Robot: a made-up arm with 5 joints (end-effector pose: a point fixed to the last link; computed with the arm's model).
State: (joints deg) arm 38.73 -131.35 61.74 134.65 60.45
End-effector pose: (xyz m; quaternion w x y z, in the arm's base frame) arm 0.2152 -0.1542 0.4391 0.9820 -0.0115 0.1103 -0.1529
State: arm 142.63 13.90 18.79 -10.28 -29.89
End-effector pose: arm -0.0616 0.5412 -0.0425 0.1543 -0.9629 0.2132 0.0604
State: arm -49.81 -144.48 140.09 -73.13 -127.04
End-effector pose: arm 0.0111 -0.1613 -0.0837 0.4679 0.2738 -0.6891 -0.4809
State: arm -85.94 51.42 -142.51 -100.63 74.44
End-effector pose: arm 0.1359 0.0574 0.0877 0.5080 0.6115 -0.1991 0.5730
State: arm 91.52 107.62 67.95 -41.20 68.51
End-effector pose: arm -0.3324 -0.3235 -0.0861 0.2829 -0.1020 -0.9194 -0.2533
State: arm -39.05 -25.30 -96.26 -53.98 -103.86
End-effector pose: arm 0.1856 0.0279 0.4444 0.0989 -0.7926 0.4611 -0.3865
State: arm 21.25 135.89 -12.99 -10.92 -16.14
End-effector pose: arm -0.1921 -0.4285 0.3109 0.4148 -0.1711 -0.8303 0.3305
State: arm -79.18 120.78 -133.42 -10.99 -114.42
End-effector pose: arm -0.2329 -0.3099 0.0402 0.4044 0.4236 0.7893 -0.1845
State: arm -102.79 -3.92 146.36 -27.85 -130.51
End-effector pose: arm 0.1396 0.0039 0.0319 0.4352 0.0322 0.4187 0.7964
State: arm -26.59 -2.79 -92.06 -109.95 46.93
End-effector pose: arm -0.0702 -0.1356 0.0053 0.5305 0.2916 0.5947 0.5291
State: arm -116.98 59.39 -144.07 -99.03 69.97
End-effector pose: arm 0.1677 0.0746 0.1568 0.3310 0.7044 -0.4127 0.4733
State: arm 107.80 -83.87 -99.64 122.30 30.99
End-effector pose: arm -0.3279 0.3198 -0.0589 0.1399 -0.3785 -0.8587 -0.3158
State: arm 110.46 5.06 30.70 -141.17 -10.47
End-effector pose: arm -0.3152 0.4035 0.4938 0.2220 -0.3109 0.3318 -0.8625
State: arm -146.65 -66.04 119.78 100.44 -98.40
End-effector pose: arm -0.4028 -0.6217 0.0500 0.0746 -0.3743 -0.8909 0.2461
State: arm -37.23 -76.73 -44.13 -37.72 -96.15
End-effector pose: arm 0.0500 0.1170 0.1171 0.1455 0.9104 0.1513 0.3564
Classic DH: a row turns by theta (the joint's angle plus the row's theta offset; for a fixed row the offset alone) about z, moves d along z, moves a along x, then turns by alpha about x. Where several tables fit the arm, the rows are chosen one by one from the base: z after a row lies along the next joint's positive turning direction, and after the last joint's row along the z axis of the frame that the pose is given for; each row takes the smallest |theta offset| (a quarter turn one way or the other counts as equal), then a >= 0, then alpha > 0; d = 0 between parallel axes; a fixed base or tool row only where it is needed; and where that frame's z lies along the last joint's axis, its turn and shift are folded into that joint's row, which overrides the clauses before.
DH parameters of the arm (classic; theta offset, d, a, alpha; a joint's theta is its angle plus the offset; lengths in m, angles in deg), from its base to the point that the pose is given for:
base (fixed): -90 0.1874 0 90
joint 1: 90 0.0476 0.1056 90
joint 2: 0 0.0044 0.0946 -90
joint 3: 0 0.2239 0.0895 90
joint 4: -90 0.0365 0.0955 90
joint 5: -89.73 0 -0.3817 180
tool (fixed): -89.73 0.1579 0 0

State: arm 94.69 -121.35 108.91 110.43 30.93
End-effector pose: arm 0.5184 0.1494 0.1198 0.7512 -0.3317 0.5057 0.2646
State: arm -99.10 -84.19 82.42 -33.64 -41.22
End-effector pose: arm 0.3860 0.0052 0.1700 0.4234 -0.0133 0.2229 0.8780
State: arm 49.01 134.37 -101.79 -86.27 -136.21
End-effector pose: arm -0.2897 -0.0119 -0.0904 0.5596 0.1175 -0.4745 -0.6693
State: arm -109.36 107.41 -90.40 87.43 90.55
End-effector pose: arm 0.0085 0.2124 0.4582 0.7928 -0.5904 0.1207 -0.0914
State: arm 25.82 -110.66 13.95 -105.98 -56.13
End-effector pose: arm -0.1545 -0.1490 0.6417 0.1955 -0.3898 -0.8343 0.3373
